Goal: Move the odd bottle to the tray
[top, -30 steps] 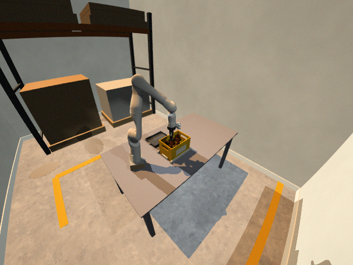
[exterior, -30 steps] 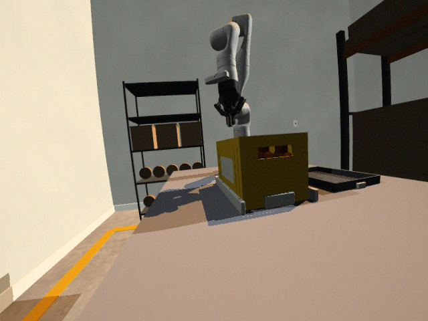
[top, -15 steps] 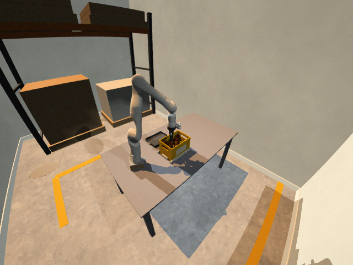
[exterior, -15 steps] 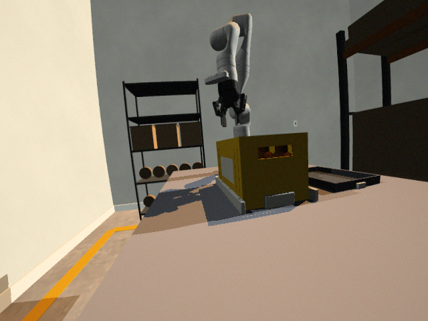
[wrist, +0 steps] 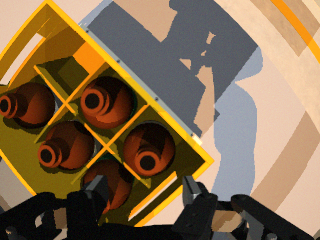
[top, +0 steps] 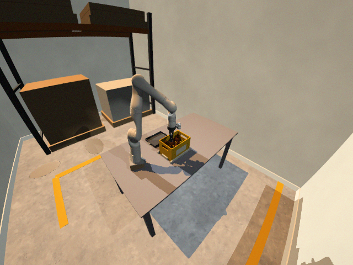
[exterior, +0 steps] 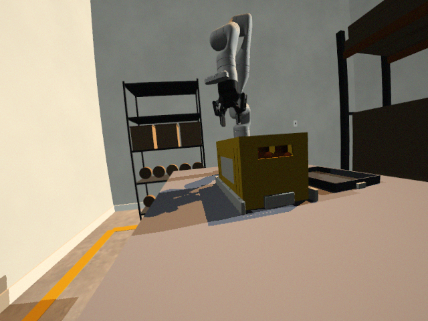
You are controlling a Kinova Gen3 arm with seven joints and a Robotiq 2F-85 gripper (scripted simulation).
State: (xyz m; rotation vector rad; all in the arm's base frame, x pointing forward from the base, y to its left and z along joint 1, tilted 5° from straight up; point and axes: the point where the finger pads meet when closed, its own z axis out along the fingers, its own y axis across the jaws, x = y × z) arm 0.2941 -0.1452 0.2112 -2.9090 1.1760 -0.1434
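The brown bottle lies 160 mm below my hand. The rest, counted from my hand: dark tray (90 mm ahead, 330 mm to the left, 230 mm below); then yellow crate (90 mm ahead, 40 mm to the left, 160 mm below).
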